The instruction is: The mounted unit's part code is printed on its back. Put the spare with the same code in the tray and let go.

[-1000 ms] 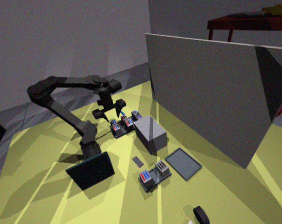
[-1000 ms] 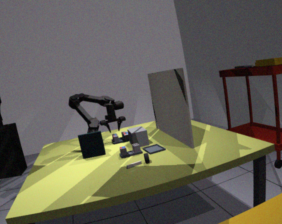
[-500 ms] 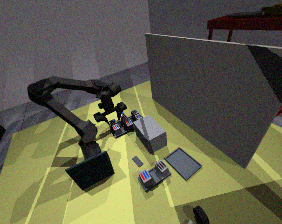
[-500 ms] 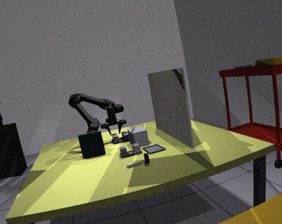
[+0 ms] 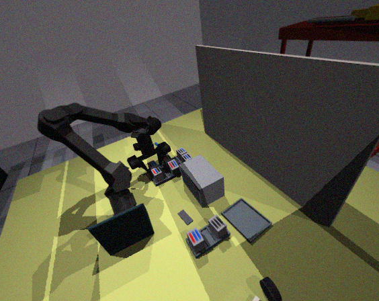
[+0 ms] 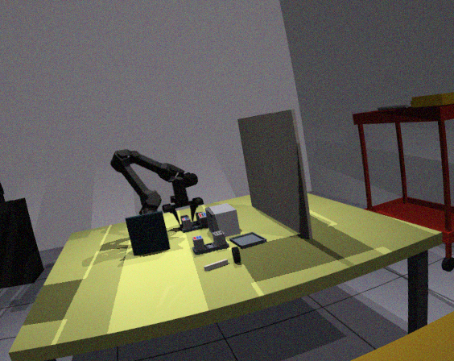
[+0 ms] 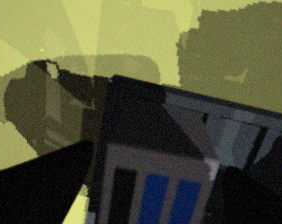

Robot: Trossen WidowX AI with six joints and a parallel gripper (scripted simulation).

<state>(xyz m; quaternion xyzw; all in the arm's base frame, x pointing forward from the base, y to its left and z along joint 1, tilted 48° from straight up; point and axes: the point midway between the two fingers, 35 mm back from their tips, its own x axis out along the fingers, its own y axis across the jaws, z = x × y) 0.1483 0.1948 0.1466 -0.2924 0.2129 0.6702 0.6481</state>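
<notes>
Right now my gripper tip is 2 cm below the grey spare block. Round my gripper tip: grey-striped spare: 9 cm ahead, 39 cm to the right, 2 cm above; rack: 5 cm ahead, 40 cm to the right, 1 cm below; grey mounted unit: 14 cm ahead, 20 cm to the right, 3 cm above.
</notes>
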